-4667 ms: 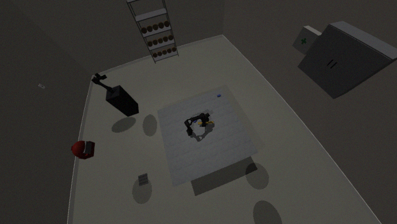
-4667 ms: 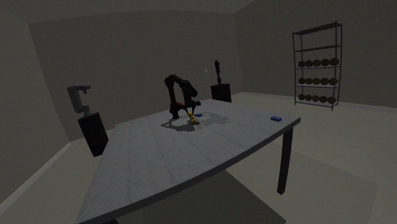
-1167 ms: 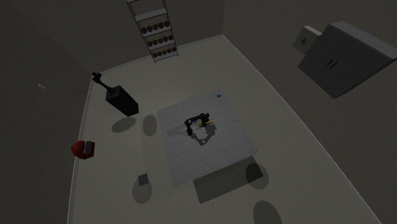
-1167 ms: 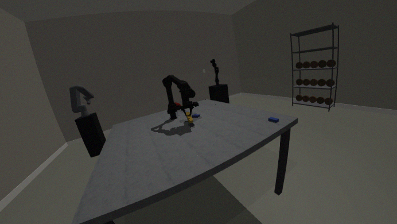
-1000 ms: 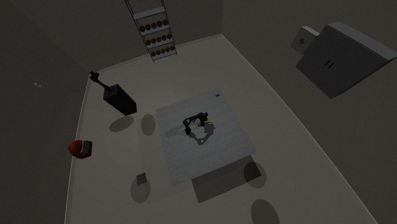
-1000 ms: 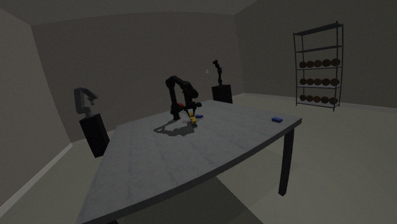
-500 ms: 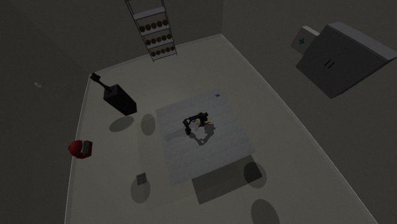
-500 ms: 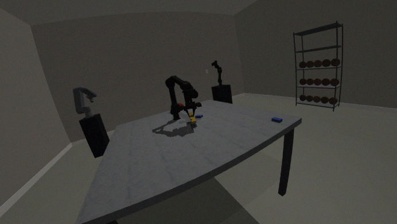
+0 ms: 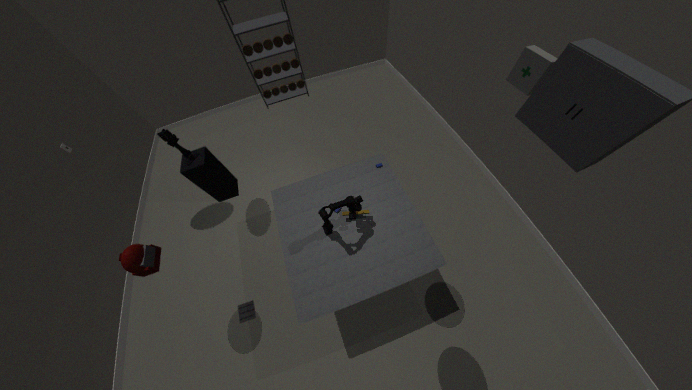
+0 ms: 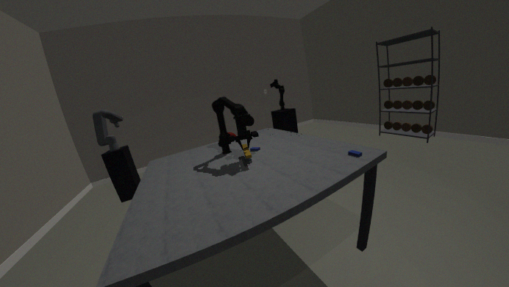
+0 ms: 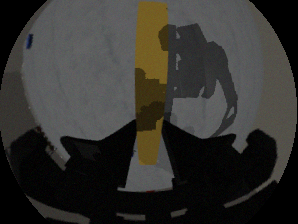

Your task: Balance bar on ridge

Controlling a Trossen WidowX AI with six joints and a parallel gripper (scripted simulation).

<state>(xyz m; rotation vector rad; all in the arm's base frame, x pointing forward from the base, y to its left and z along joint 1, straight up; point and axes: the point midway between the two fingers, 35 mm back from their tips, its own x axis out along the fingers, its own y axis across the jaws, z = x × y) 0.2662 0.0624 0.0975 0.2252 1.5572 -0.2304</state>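
Now: gripper tip 30 mm short of the yellow bar and 10 mm to the left of it.
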